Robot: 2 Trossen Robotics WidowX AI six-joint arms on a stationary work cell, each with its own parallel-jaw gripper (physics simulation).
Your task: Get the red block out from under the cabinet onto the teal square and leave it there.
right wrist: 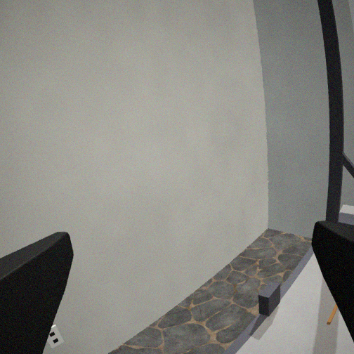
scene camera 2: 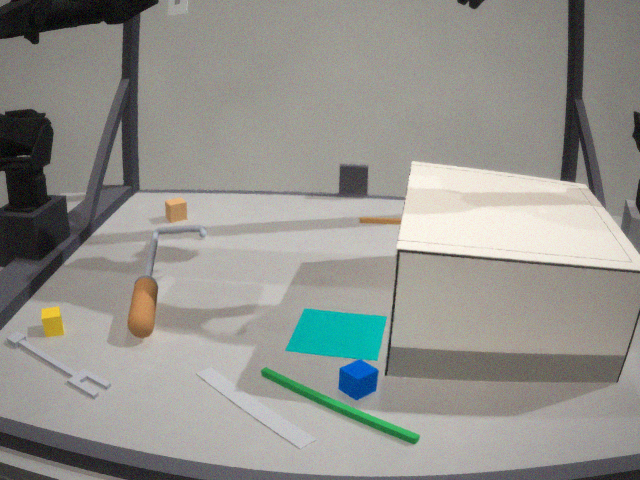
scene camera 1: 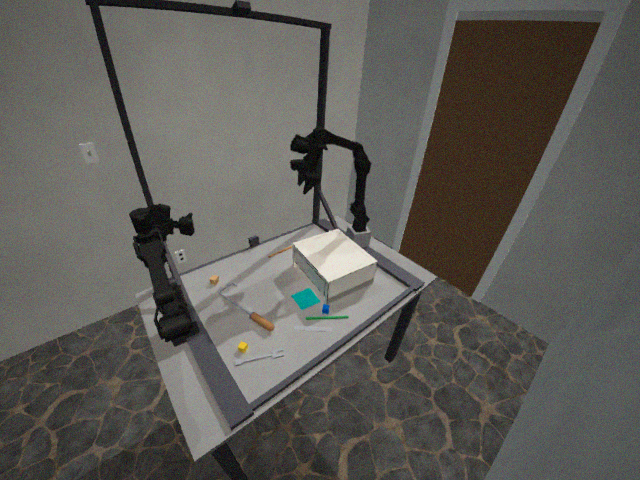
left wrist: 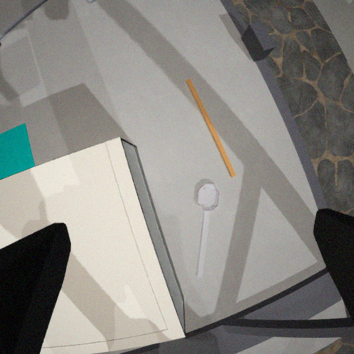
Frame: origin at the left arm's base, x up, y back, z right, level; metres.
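Seen in the pictures: left gripper, between the fingertips: (scene camera 2: 466, 6) (scene camera 1: 301, 189); right gripper, between the fingertips: (scene camera 2: 147, 0) (scene camera 1: 180, 211); left arm's base, origin of its link: (scene camera 1: 359, 228); right arm's base, origin of its link: (scene camera 2: 27, 205).
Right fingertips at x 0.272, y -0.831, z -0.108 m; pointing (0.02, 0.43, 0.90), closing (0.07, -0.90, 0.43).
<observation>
Pixels of each thing's middle, then the offset from my right fingertips to it. "*": a spot on its surface instead.
- white cabinet, middle of its body: (scene camera 2: 511, 261) (scene camera 1: 332, 263) dx -0.318, dy +0.606, dz -0.077 m
- teal square, a spot on its surface: (scene camera 2: 338, 333) (scene camera 1: 305, 298) * dx -0.385, dy +0.439, dz -0.200 m
- wooden-handled hook, a spot on its surface: (scene camera 2: 143, 307) (scene camera 1: 268, 322) * dx -0.350, dy +0.259, dz -0.310 m
- blue block, middle of its body: (scene camera 2: 358, 379) dx -0.373, dy +0.498, dz -0.290 m
- green stick, middle of its body: (scene camera 2: 335, 405) (scene camera 1: 327, 317) dx -0.382, dy +0.492, dz -0.327 m
- pale strip, middle of its body: (scene camera 2: 251, 405) (scene camera 1: 313, 328) dx -0.385, dy +0.423, dz -0.360 m
- Yellow block, middle of its body: (scene camera 2: 52, 321) (scene camera 1: 242, 347) dx -0.373, dy +0.151, dz -0.375 m
- fork, middle of its body: (scene camera 2: 52, 361) (scene camera 1: 260, 357) dx -0.382, dy +0.204, dz -0.426 m
- orange block, middle of its body: (scene camera 2: 175, 210) dx -0.370, dy +0.061, dz +0.009 m
The white cabinet (scene camera 1: 334, 255) (scene camera 2: 511, 304) (left wrist: 100, 200) stands on the table. The teal square (scene camera 1: 305, 298) (scene camera 2: 338, 333) (left wrist: 15, 150) lies flat beside it, with no object on it. The red block does not show in any view; the space under the cabinet is hidden. My left gripper (scene camera 1: 305, 186) (left wrist: 194, 230) is open and empty, pointing down high above the cabinet and the table behind it. My right gripper (scene camera 1: 189, 224) (right wrist: 194, 241) is open and empty, high above the left side of the table in scene camera 1, away from the cabinet.
A wooden-handled hook (scene camera 1: 262, 321) (scene camera 2: 143, 307) lies left of the square. A blue block (scene camera 2: 358, 379), green stick (scene camera 2: 336, 405) and pale strip (scene camera 2: 253, 407) lie in front. Yellow block (scene camera 2: 52, 321), fork (scene camera 2: 51, 361), orange block (scene camera 2: 176, 210), orange stick (left wrist: 210, 127) and pale spoon (left wrist: 207, 196) lie around.
</observation>
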